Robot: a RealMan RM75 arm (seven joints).
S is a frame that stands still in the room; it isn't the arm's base.
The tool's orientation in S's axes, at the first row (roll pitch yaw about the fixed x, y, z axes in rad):
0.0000, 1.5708, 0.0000
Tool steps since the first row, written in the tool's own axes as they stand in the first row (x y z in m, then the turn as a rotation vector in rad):
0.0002, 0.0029, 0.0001, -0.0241, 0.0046, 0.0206
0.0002, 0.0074, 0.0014, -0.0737, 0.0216, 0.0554
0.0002, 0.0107, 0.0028, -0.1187, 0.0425, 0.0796
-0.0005, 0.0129, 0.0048, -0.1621, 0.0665, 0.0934
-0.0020, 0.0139, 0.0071, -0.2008, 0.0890, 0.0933
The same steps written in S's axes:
0.0001, 0.0029, -0.0002, 0.0206, 0.0046, 0.0241
0.0014, 0.0074, -0.0002, 0.0554, 0.0216, 0.0737
0.0028, 0.0107, -0.0002, 0.0796, 0.0425, 0.1187
0.0048, 0.0129, 0.0005, 0.0934, 0.0665, 0.1621
0.0071, 0.0139, 0.0020, 0.0933, 0.0890, 0.2008

